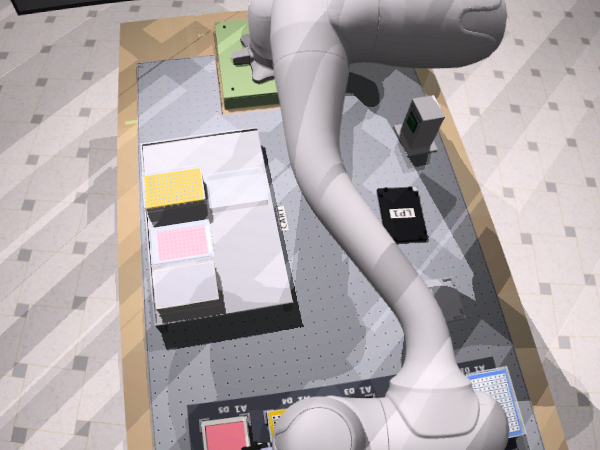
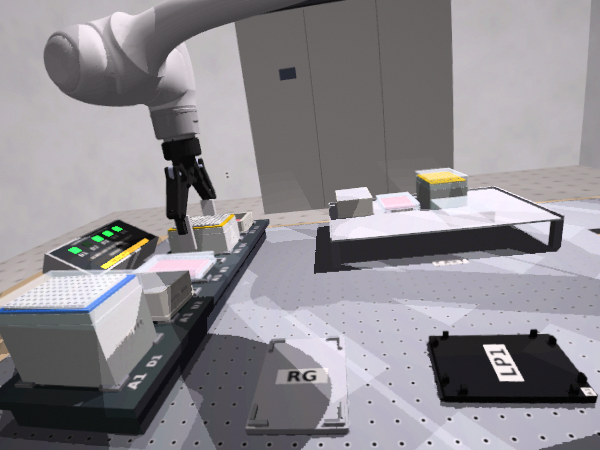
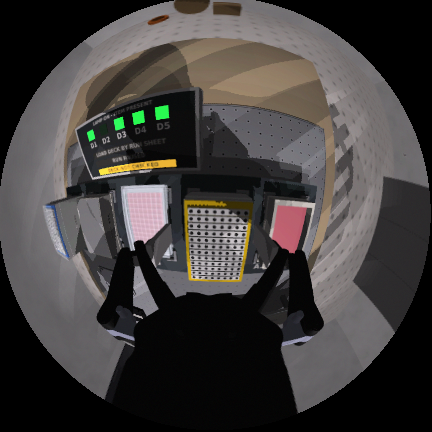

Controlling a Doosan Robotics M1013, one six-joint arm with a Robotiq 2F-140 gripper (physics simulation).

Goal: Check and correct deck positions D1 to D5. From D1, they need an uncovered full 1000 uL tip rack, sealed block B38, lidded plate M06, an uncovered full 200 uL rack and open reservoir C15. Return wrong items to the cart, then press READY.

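Places are measured from the arm's base along level axes (x ahead, y left, z up), in metres.
Where they show: gripper, between the fingertips: [image 2: 202, 238] [image 3: 212, 233].
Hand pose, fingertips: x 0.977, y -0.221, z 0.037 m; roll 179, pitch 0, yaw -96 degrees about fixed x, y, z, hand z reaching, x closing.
Observation:
After its pixels a point has its place.
My gripper [image 2: 197, 224] [image 3: 212, 233] @[x 0.977, y -0.221, z 0.037 m] is open and empty; its fingers straddle the yellow-rimmed tip rack [image 1: 274, 420] @[x 0.924, y -0.253, z 0.071 m] [image 2: 215, 242] @[x 0.937, y -0.180, z 0.037 m] [image 3: 217, 260] @[x 0.955, y -0.227, z 0.076 m] at D4, one pad down each side. Its top shows tips and no cover. D1 holds a blue-rimmed tip rack [image 1: 500, 395] @[x 1.005, y 0.157, z 0.111 m] [image 2: 70, 295] @[x 0.997, y 0.164, z 0.111 m] [image 3: 56, 230] @[x 1.021, y 0.102, z 0.111 m]. D2 holds a grey block [image 2: 167, 297] @[x 0.945, y 0.061, z 0.045 m] [image 3: 95, 220] @[x 1.018, y -0.002, z 0.054 m]; its label is unreadable. D3 holds a pink plate [image 2: 182, 265] @[x 0.975, y -0.082, z 0.033 m] [image 3: 146, 215] @[x 1.013, y -0.117, z 0.033 m], apparently lidded. D5 holds a red-filled reservoir [image 1: 226, 436] @[x 0.926, y -0.346, z 0.026 m] [image 2: 245, 220] @[x 0.897, y -0.325, z 0.037 m] [image 3: 289, 227] @[x 0.968, y -0.358, z 0.026 m]. The status panel [image 2: 100, 245] @[x 1.133, y -0.107, z 0.082 m] [image 3: 140, 135] @[x 1.123, y -0.151, z 0.079 m] has green lamps except D2; its yellow bar reads DECK NOT CHECKED.
The cart [image 1: 245, 250] @[x 0.564, y -0.221, z 0.021 m] [image 2: 510, 207] @[x 0.299, y -0.224, z 0.021 m] bears a covered yellow rack [image 1: 175, 189] [image 2: 441, 192], a pink plate [image 1: 181, 242] @[x 0.520, y -0.351, z 0.038 m] [image 2: 397, 201] @[x 0.521, y -0.326, z 0.038 m], a white block [image 1: 185, 285] @[x 0.626, y -0.358, z 0.063 m] [image 2: 354, 202] @[x 0.630, y -0.296, z 0.056 m] and a pale see-through rectangle [image 1: 237, 187] @[x 0.421, y -0.206, z 0.046 m]. Pads RG [image 2: 300, 400] @[x 0.769, y 0.188, z -0.031 m] and LP1 [image 1: 402, 227] @[x 0.577, y 0.155, z -0.029 m] [image 2: 465, 370] @[x 0.585, y 0.174, z -0.029 m] lie nearby.

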